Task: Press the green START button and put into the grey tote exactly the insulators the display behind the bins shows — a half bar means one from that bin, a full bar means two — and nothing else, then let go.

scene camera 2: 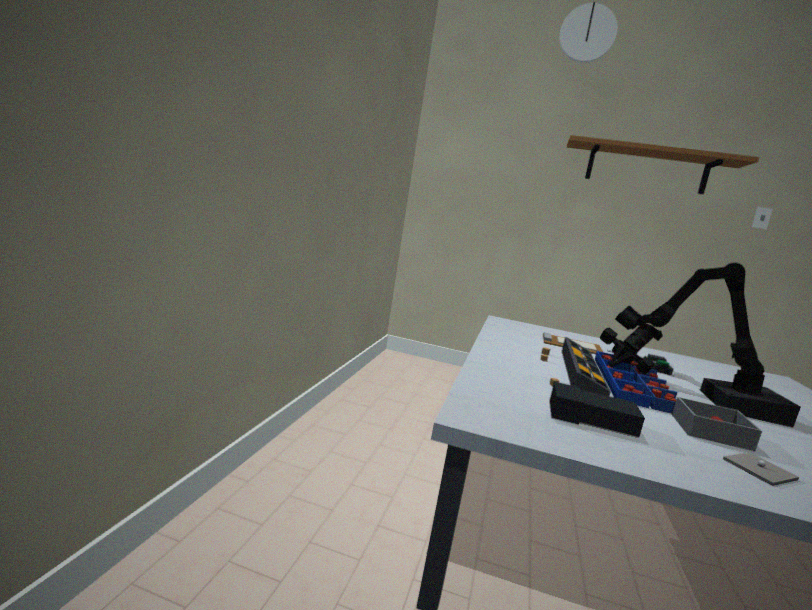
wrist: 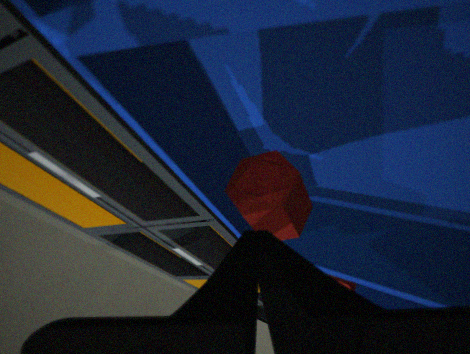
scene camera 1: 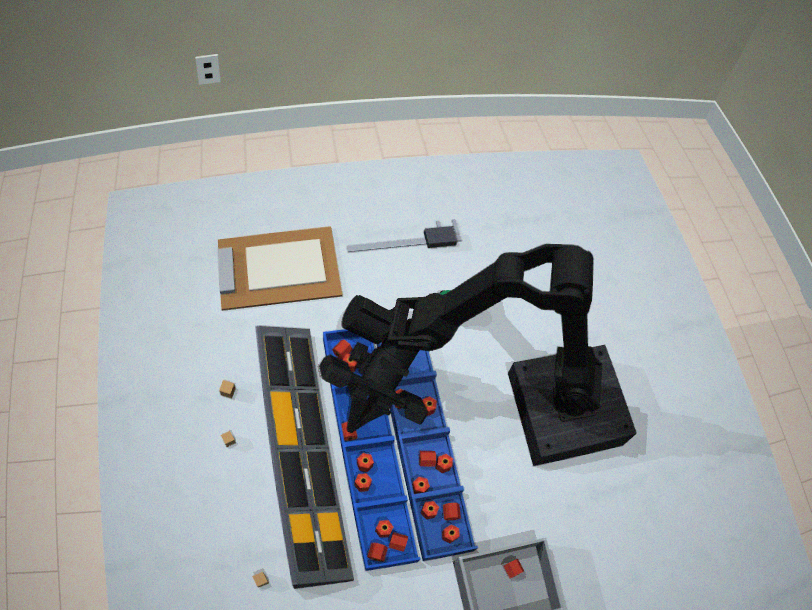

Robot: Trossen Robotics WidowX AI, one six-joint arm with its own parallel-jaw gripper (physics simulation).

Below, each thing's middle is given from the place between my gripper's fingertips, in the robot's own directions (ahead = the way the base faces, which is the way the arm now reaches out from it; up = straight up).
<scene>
Now: the grey tote (scene camera 1: pixel 483 573) 22 cm behind my hand, 30 cm to the left of it and 1 cm below it. The rest, counted from my hand: grey tool (scene camera 1: pixel 438 236) (16 cm behind, 41 cm to the right, 3 cm below); then black box (scene camera 2: pixel 568 403) (8 cm ahead, 43 cm to the left, 1 cm below).
</scene>
